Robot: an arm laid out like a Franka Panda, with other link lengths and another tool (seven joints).
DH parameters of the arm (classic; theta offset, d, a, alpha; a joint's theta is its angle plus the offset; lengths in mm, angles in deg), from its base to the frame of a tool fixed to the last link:
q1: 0 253.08 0 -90
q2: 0 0 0 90
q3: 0 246.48 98.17 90
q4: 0 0 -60.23 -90
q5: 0 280.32 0 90
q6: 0 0 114.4 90
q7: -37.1 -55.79 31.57 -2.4
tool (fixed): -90 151.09 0 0
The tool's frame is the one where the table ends.
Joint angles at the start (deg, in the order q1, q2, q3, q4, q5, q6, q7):
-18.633 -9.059 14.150 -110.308 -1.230 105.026 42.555
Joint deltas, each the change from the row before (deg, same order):
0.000 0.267 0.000 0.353 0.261 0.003 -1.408
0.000 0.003 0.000 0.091 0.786 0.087 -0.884
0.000 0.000 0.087 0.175 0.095 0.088 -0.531
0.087 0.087 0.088 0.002 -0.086 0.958 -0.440
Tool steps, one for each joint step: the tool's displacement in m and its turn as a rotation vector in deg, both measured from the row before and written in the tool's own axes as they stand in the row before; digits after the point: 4 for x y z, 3 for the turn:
0.0010 0.0015 -0.0004 -0.127 0.324 -1.340
0.0012 0.0003 -0.0008 -0.155 0.769 -0.673
0.0011 0.0005 -0.0016 -0.283 0.098 -0.581
0.0017 0.0018 -0.0018 -0.907 -0.024 -0.602

